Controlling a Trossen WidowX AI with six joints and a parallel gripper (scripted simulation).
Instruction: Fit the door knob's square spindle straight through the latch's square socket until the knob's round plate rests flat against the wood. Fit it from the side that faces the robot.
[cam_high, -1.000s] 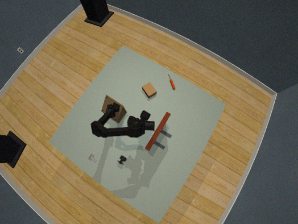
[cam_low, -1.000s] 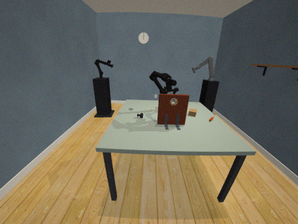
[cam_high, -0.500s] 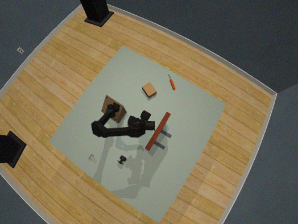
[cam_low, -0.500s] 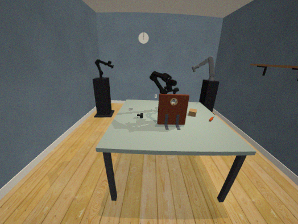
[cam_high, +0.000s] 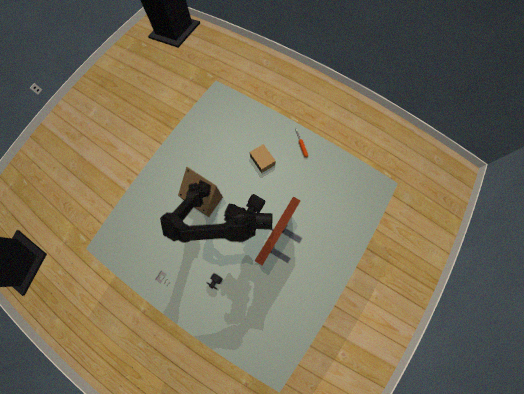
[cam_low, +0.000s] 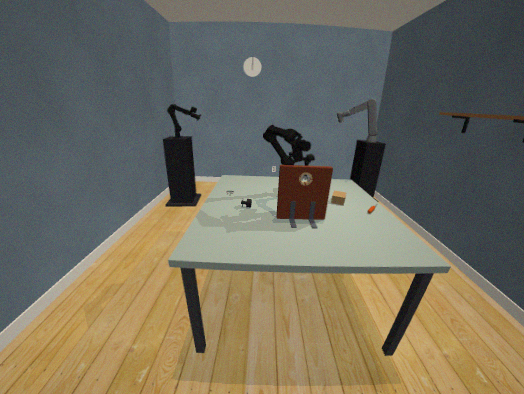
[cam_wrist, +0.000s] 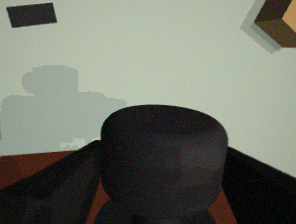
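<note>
The dark door knob is 40 mm ahead of my hand, 30 mm below it and 10 mm to the left of it. From my hand the other things lie so: wooden block (350 mm to the left, 260 mm below, 120 mm behind).
</note>
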